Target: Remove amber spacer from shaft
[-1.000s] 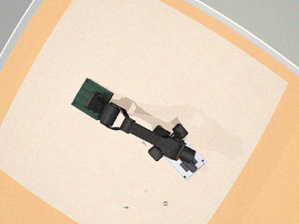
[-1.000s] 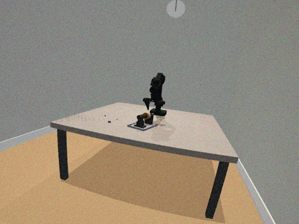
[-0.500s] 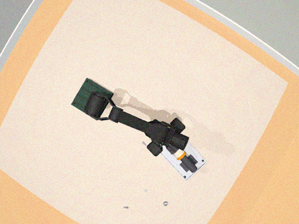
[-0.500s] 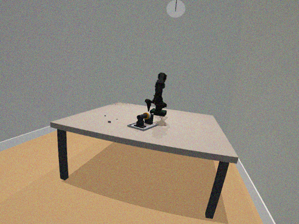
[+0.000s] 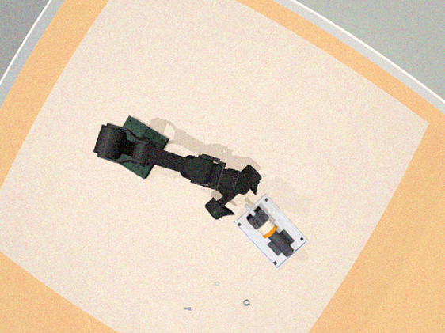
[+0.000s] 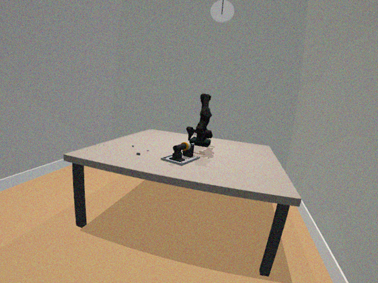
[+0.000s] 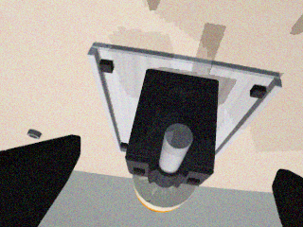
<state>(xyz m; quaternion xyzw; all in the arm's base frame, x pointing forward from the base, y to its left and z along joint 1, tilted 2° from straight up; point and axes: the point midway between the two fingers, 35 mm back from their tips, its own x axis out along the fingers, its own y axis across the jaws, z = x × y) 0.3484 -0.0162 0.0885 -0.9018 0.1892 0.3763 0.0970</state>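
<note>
Right now the cream spacer is 90 mm ahead of my gripper tip, 40 mm to the right of it and 20 mm below it. Also, from my gripper tip: shaft: 90 mm ahead, 40 mm to the right, 20 mm below; then amber spacer: 110 mm ahead, 50 mm to the right, 20 mm below.
</note>
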